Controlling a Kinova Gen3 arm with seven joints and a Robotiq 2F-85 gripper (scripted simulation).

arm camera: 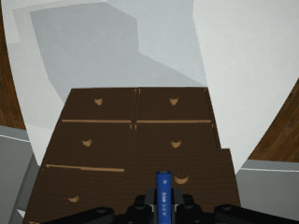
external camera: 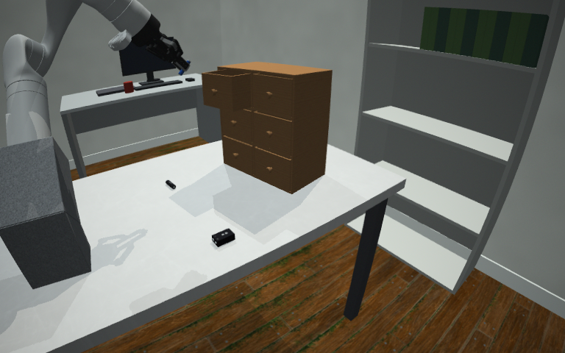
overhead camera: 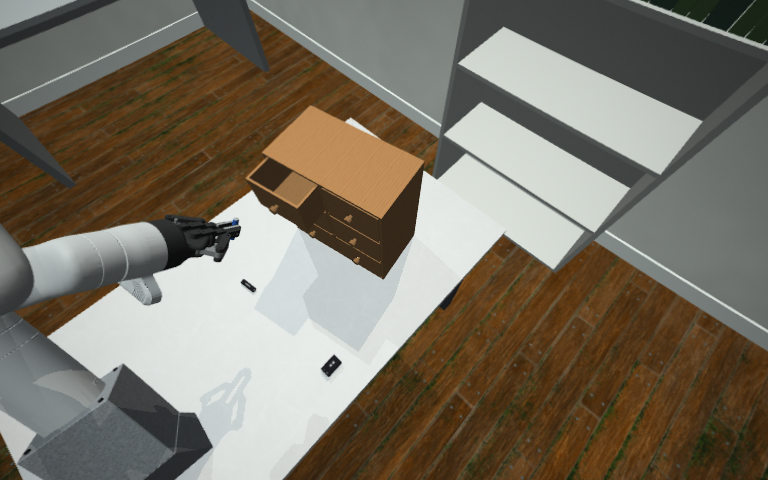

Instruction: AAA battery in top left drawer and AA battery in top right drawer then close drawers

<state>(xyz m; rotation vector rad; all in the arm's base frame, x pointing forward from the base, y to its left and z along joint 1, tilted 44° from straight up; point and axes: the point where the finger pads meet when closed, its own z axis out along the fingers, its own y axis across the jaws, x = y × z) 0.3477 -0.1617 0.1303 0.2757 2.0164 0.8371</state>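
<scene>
Right now the blue AAA battery is 1 cm ahead of my hand and 1 cm below it. Round my hand: black box: 6 cm behind, 23 cm to the right, 36 cm below; black AA battery: 4 cm behind, 9 cm to the left, 36 cm below.
</scene>
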